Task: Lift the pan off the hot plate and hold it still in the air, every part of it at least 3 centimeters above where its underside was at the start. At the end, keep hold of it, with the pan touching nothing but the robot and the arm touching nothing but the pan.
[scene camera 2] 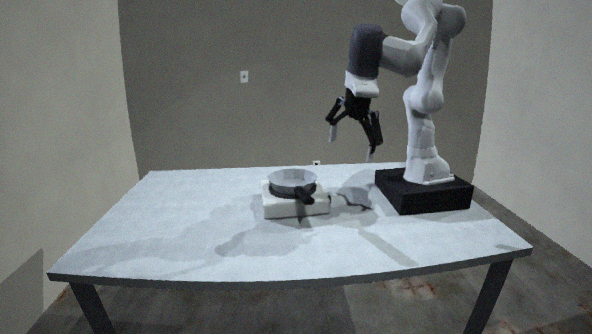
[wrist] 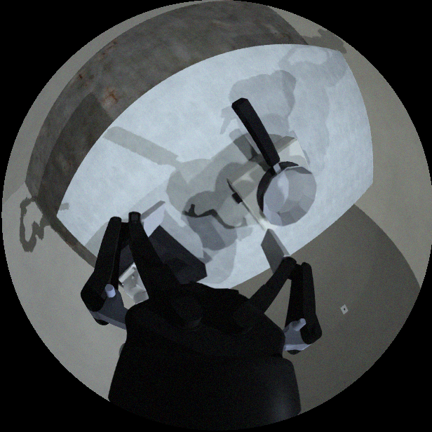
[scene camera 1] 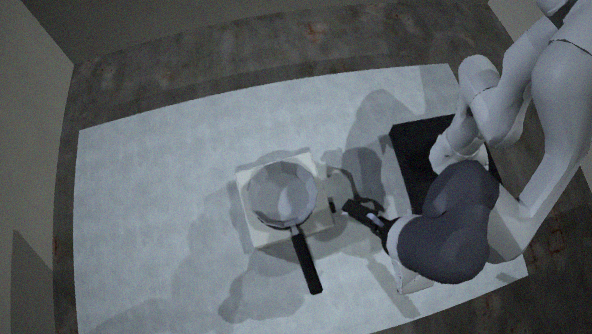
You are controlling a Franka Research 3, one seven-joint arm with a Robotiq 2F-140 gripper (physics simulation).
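A grey round pan (scene camera 1: 282, 192) (scene camera 2: 292, 182) (wrist: 291, 195) sits upright on the cream hot plate (scene camera 1: 322, 222) (scene camera 2: 277, 211) (wrist: 298, 150). Its black handle (scene camera 1: 306, 265) (scene camera 2: 303, 195) (wrist: 256, 131) sticks out past the plate's edge, toward the table's front in scene camera 2. My gripper (scene camera 2: 351, 144) (wrist: 215, 224) is wide open and empty. It hangs well above table height, right of the pan in scene camera 2, touching neither pan nor handle. In scene camera 1 the gripper is seen from above and partly hidden by the arm.
The hot plate stands on a pale table (scene camera 1: 150, 175) (scene camera 2: 150, 210) (wrist: 200, 85). A small black knob (scene camera 1: 331, 205) (wrist: 237, 197) is on the hot plate's side facing the robot. The arm's black base block (scene camera 1: 410, 165) (scene camera 2: 425, 200) (wrist: 180, 255) stands at the table's right end.
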